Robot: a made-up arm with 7 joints.
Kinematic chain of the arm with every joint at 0, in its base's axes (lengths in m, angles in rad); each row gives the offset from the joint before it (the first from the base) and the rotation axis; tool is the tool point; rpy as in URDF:
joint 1: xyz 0 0 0 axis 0.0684 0.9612 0.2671
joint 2: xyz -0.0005 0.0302 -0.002 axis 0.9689 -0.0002 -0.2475
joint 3: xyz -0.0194 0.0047 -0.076 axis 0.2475 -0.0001 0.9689
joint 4: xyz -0.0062 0 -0.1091 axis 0.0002 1 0
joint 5: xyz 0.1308 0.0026 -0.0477 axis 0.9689 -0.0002 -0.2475
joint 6: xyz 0.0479 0 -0.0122 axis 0.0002 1 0
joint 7: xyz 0.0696 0 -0.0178 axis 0.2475 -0.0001 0.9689
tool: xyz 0 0 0 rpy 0 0.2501 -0.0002
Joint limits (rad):
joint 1: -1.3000..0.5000
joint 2: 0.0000..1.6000
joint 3: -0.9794..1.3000
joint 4: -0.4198..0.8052
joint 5: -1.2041..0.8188
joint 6: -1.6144..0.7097
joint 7: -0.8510..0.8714
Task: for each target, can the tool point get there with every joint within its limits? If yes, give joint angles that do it. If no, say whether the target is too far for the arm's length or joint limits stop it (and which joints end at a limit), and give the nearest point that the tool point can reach.
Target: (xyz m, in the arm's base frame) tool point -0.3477 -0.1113 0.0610
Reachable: no: joint limits stop it (at a limit: joint 1, joint 2, joint 3, joint 4) | nearest point -0.1395 0.1124 0.1476 | short by 0.318 m
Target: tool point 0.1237 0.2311 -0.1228
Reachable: yes | joints 0.2051 0.3084 0.7674 -0.1364 0.1577 -0.9956 -0.2243
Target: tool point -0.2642 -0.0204 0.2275
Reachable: no: joint limits stop it (at a limit: joint 1, joint 2, joint 3, joint 4) | nearest point -0.1402 0.1120 0.1839 | short by 0.187 m
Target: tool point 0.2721 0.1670 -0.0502
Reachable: yes | joints -0.1625 1.0619 0.1769 -0.1294 0.0664 -0.3699 0.3568
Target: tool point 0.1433 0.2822 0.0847
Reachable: yes | joints -0.5931 0.6286 1.1188 -0.2784 0.1317 -0.1280 -0.2997
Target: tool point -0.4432 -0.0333 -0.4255
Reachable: no: too far | nearest point -0.2344 -0.0008 -0.3527 | short by 0.224 m
